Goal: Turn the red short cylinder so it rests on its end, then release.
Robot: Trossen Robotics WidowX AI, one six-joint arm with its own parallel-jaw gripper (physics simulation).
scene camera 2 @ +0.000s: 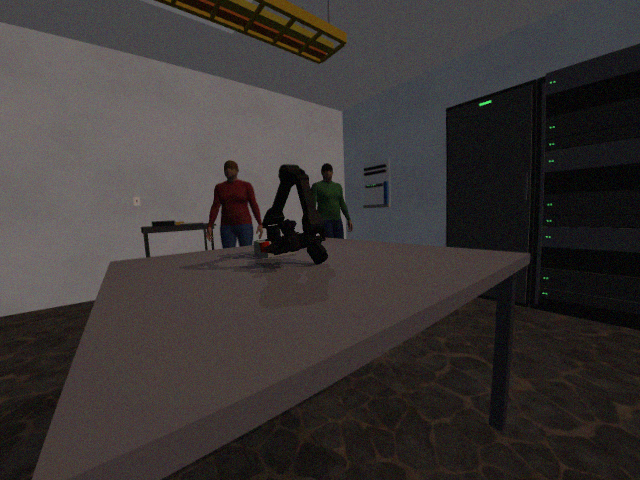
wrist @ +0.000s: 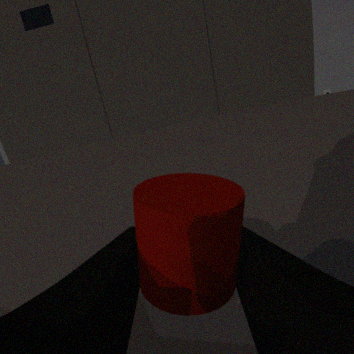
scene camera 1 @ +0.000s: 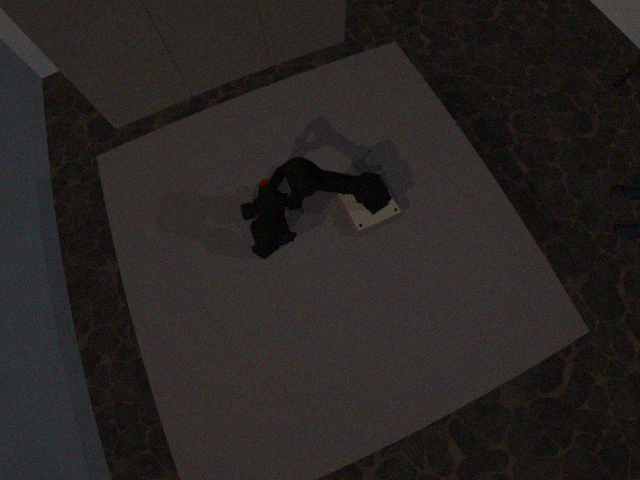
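The red short cylinder (scene camera 1: 264, 182) (scene camera 2: 265, 246) (wrist: 170, 235) is between the two dark fingers. In the wrist view its round end faces up and its side faces the camera, so its axis looks close to upright. My gripper (scene camera 1: 265, 186) (scene camera 2: 267, 246) (wrist: 185, 236) is shut on the cylinder and reaches out low over the table (scene camera 1: 330, 330) (scene camera 2: 206, 330) (wrist: 65, 220). Whether the cylinder's lower end touches the table is hidden. In scene camera 1 the arm covers most of the cylinder.
The arm's pale base plate (scene camera 1: 379, 219) is on the table, to the right of the gripper in scene camera 1. Two people, in red (scene camera 2: 235, 204) and green (scene camera 2: 329, 198), stand beyond the table. A dark side table (scene camera 2: 175, 227) and server cabinets (scene camera 2: 488, 175) also stand beyond it.
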